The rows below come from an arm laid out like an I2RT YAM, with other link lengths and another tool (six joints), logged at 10 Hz.
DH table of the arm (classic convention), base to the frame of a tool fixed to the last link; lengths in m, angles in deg. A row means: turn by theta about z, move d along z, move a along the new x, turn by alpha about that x. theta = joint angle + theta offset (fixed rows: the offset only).
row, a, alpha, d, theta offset
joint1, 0.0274, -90, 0.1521, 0
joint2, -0.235, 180, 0, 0
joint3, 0.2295, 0, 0, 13.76
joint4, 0.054, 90, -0.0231, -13.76
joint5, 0, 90, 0.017, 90
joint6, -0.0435, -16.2, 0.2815, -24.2
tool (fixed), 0, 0, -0.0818, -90
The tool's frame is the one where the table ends.
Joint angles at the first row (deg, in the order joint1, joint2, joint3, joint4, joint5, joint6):
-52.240, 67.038, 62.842, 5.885, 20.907, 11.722
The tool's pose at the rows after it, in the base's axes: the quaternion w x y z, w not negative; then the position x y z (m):
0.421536 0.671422 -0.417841 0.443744 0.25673 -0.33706 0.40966
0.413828 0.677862 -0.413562 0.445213 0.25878 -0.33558 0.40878
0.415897 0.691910 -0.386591 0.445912 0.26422 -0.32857 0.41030
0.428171 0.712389 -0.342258 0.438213 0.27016 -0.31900 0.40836
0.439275 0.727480 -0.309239 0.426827 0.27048 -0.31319 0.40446
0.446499 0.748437 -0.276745 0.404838 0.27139 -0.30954 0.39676
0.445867 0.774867 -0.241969 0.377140 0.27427 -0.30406 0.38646
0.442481 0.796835 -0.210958 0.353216 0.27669 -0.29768 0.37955
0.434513 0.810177 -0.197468 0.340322 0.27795 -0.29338 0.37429
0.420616 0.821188 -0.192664 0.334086 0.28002 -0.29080 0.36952
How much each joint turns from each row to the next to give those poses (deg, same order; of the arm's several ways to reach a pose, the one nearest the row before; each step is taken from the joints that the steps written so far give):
-0.444, 0.146, 0.086, -0.189, -1.398, 0.736
-0.356, -0.042, 0.416, -1.102, -1.450, 0.379
-0.483, -0.687, 0.288, -0.843, -3.204, -2.218
-0.850, -1.060, -0.150, -0.872, -4.358, -4.662
-1.364, -1.029, -0.223, -1.238, -3.586, -3.856
-1.274, -0.086, 1.167, -3.200, -3.235, -4.196
-0.701, 0.571, 2.395, -5.118, -2.909, -4.318
-0.286, 0.780, 2.948, -5.252, -2.181, -3.728
-0.017, 0.552, 1.724, -3.383, -1.031, -1.431
-0.045, 0.846, 1.456, -2.626, -0.984, -0.031

